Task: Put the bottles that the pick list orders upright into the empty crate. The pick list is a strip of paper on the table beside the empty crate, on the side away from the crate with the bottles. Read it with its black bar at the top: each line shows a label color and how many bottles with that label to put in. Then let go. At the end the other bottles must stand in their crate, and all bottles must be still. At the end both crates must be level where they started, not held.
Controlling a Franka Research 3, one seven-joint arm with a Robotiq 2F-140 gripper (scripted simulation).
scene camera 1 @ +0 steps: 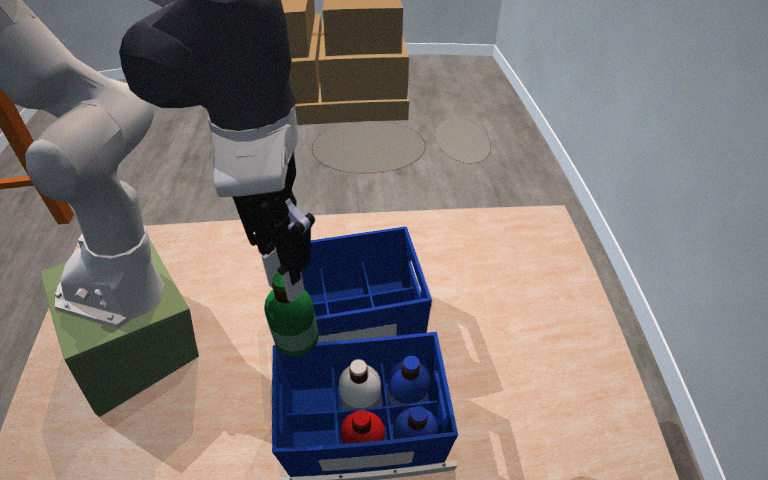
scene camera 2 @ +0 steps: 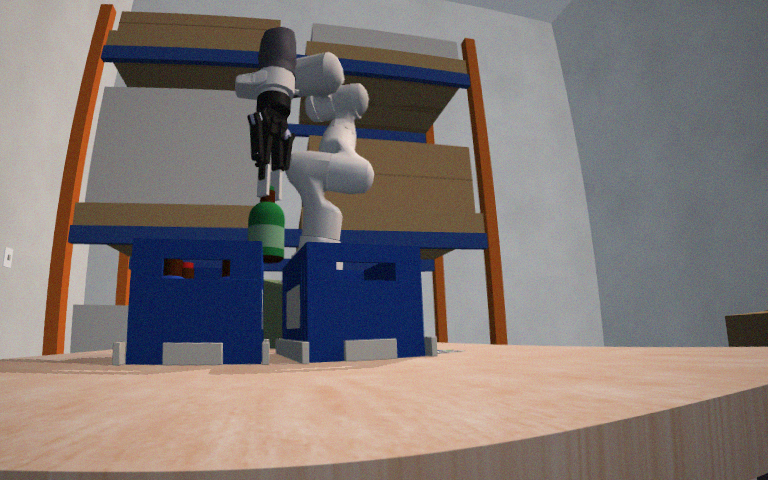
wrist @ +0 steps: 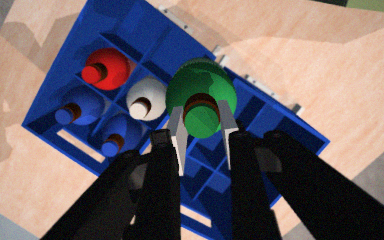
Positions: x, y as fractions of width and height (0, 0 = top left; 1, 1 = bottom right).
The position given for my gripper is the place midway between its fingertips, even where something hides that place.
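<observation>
There's a blue crate (scene camera 2: 0.42, 0.64) here, along with a blue bottle (scene camera 1: 0.53, 0.80) and a red bottle (wrist: 0.29, 0.28). I can see a white bottle in scene camera 1 (scene camera 1: 0.47, 0.81) and in the wrist view (wrist: 0.38, 0.41). A green-label bottle is visible in scene camera 1 (scene camera 1: 0.38, 0.68), in scene camera 2 (scene camera 2: 0.35, 0.47) and in the wrist view (wrist: 0.52, 0.35). And my gripper, that's in scene camera 1 (scene camera 1: 0.37, 0.60), in scene camera 2 (scene camera 2: 0.35, 0.41) and in the wrist view (wrist: 0.53, 0.49).
</observation>
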